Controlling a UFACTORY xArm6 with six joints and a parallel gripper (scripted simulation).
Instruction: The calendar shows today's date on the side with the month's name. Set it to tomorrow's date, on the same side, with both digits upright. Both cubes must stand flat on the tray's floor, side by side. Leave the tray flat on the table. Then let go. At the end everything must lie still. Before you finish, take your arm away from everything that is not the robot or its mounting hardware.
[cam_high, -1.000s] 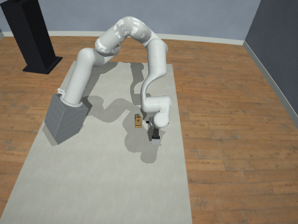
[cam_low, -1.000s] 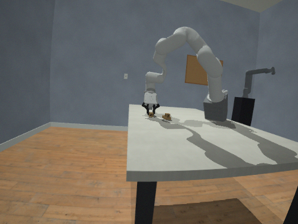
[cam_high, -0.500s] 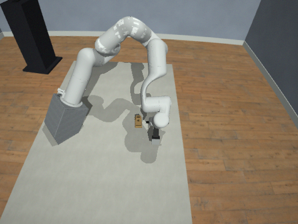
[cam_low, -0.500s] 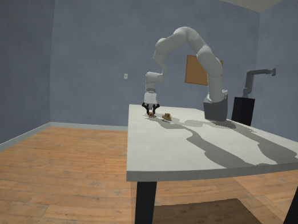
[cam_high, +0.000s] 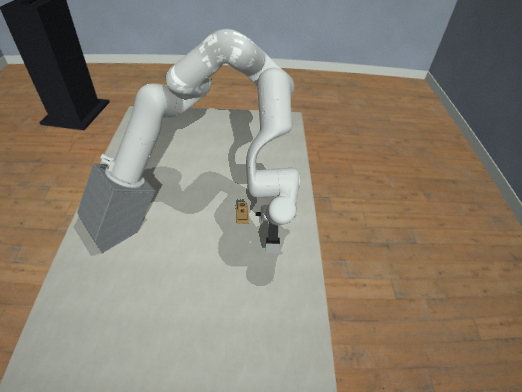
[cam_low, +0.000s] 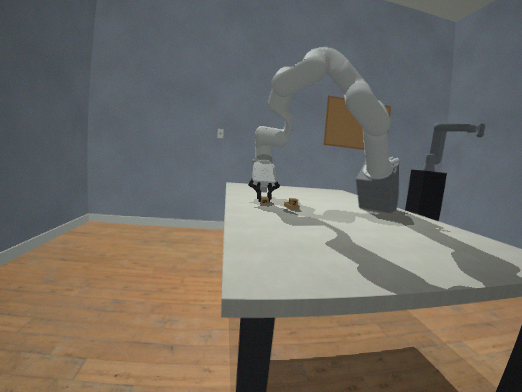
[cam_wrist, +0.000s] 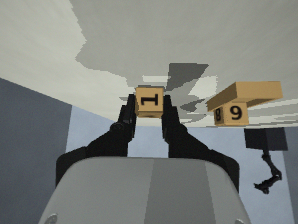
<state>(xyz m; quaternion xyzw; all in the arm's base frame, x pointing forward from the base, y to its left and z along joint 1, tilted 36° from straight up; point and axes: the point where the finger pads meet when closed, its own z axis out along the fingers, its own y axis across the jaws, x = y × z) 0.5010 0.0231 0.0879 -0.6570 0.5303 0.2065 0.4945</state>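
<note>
The wooden digit cube is 1 cm to the left of my hand and 2 cm below it. The rest, counted from my hand: wooden calendar tray 11 cm behind, 1 cm to the left, 3 cm below.
</note>
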